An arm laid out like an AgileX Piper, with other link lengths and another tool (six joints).
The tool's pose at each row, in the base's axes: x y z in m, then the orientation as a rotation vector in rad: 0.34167 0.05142 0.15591 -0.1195 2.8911 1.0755; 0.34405 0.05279 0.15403 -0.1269 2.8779 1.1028; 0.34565 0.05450 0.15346 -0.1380 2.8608 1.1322; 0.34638 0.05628 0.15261 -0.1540 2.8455 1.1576; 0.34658 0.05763 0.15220 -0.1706 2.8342 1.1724; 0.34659 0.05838 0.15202 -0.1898 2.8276 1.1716; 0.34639 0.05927 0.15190 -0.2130 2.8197 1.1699; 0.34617 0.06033 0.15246 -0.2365 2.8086 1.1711; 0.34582 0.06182 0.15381 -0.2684 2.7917 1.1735; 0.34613 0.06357 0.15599 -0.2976 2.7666 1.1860
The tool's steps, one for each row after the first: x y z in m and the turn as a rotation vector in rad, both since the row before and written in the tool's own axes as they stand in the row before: -0.00230 -0.00041 0.00237 -0.0196 -0.0015 -0.0052; -0.00164 0.00073 0.00161 -0.0218 -0.0029 -0.0083; -0.00076 0.00064 0.00186 -0.0191 -0.0008 -0.0110; -0.00025 0.00065 0.00124 -0.0118 -0.0002 -0.0115; -0.00005 0.00040 0.00066 -0.0013 -0.0001 -0.0138; 0.00014 0.00057 0.00071 -0.0011 -0.0001 -0.0167; 0.00004 0.00117 0.00035 -0.0036 -0.0017 -0.0176; -0.00001 0.00204 0.00010 -0.0057 -0.0033 -0.0245; -0.00087 0.00266 -0.00026 -0.0136 -0.0078 -0.0245
